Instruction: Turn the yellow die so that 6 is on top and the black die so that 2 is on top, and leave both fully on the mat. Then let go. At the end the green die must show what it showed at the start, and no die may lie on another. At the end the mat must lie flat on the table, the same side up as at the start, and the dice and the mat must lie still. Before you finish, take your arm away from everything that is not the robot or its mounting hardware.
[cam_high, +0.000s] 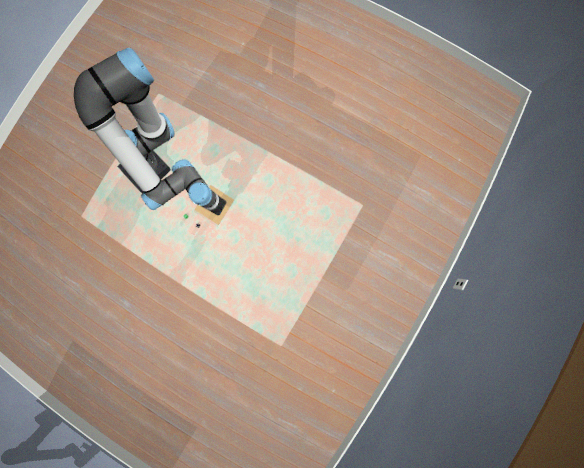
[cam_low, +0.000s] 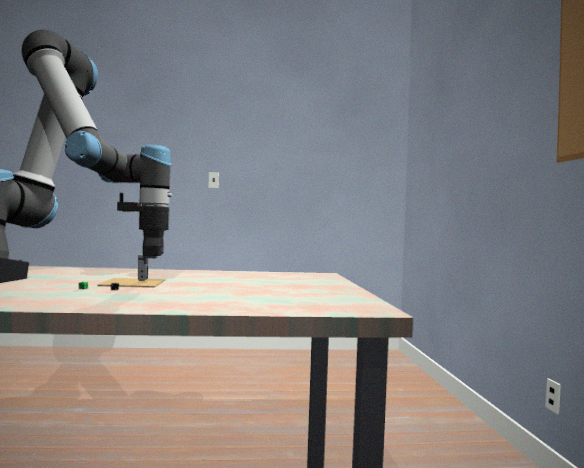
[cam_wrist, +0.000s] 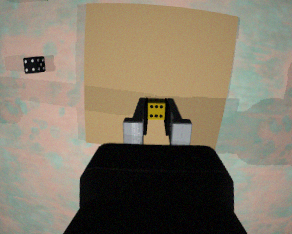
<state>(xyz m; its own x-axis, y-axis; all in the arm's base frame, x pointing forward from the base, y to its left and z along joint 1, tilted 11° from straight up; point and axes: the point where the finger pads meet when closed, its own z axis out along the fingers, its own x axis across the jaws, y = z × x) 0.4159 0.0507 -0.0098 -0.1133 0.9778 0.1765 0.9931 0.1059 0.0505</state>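
The yellow die lies 10 mm below my hand. The rest, counted from my hand: black die (30 mm behind, 130 mm to the right, 20 mm below); then tan mat (20 mm behind, 30 mm below); then green die (100 mm behind, 130 mm to the right, 20 mm below).
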